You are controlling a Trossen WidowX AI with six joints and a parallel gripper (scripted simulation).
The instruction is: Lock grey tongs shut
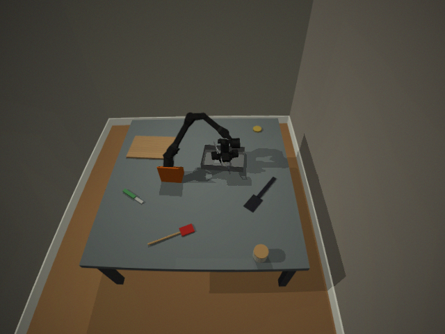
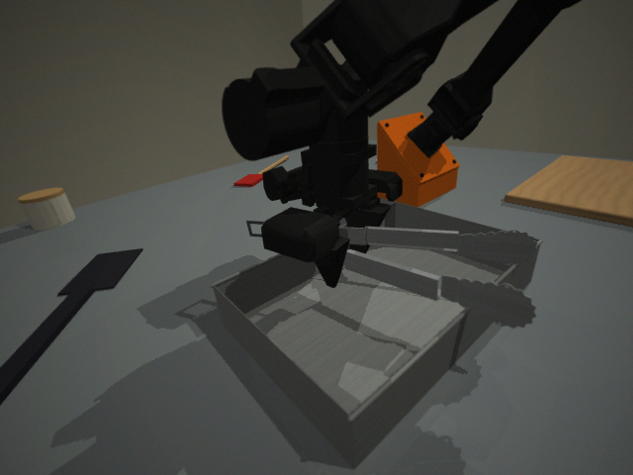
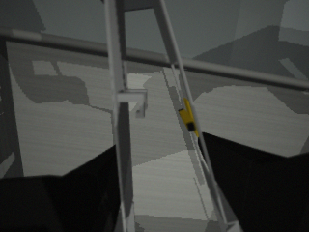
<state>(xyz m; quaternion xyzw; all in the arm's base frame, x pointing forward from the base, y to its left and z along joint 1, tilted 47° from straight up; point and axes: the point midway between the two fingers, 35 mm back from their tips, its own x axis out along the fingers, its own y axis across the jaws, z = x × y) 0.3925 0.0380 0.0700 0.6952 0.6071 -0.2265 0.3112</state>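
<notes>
Right now my gripper tip is 5 cm to the right of the roasting tin and 1 cm past it. Also, from my gripper tip: wooden board: 56 cm behind, 23 cm to the left, 2 cm below; then black spatula: 28 cm to the right, 21 cm ahead, 2 cm below; then yellow disc: 37 cm to the left, 30 cm ahead, 2 cm below.
</notes>
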